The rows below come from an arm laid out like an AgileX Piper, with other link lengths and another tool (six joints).
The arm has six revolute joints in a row. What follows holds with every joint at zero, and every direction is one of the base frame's. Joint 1 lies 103.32 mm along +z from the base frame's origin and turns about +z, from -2.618 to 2.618 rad. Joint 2 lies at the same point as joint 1 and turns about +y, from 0 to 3.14 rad. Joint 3 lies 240.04 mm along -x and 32.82 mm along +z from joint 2 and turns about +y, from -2.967 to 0 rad. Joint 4 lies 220.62 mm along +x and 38.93 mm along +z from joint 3 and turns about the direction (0.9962, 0, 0.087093), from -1.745 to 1.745 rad. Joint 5 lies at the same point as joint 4 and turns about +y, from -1.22 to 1.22 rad. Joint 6 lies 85.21 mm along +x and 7.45 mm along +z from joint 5 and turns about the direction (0.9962, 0, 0.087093), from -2.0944 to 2.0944 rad. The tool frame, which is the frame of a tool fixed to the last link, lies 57.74 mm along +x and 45 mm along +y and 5.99 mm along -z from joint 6; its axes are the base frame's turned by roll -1.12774, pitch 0.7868 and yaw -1.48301 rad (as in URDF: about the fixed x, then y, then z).
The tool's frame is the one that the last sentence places.
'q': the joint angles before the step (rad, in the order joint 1, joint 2, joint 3, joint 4, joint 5, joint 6). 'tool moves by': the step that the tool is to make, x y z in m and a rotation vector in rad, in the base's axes. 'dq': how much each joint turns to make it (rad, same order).
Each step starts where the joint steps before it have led.
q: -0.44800 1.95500 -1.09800 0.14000 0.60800 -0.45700
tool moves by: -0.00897 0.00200 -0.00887 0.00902 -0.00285 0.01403
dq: -0.01198 -0.00002 0.05501 0.03799 -0.04900 -0.05998
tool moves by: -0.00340 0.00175 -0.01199 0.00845 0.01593 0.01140
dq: -0.00001 0.03302 0.01597 0.01401 -0.02898 -0.02601
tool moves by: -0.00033 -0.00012 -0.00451 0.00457 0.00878 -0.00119
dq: -0.00100 0.01700 -0.00200 0.00199 -0.00501 -0.00199
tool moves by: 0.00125 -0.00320 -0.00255 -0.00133 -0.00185 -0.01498
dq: -0.00800 0.01201 -0.00597 0.00001 -0.00903 0.00599
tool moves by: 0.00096 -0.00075 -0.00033 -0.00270 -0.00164 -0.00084
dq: -0.00001 0.00299 -0.00404 -0.00300 -0.00195 0.00299
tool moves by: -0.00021 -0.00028 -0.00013 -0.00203 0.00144 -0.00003
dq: 0.00001 -0.00001 0.00006 -0.00500 -0.00005 0.00400
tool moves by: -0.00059 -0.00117 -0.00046 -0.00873 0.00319 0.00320
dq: 0.00000 0.00001 -0.00005 -0.01701 -0.00196 0.01003
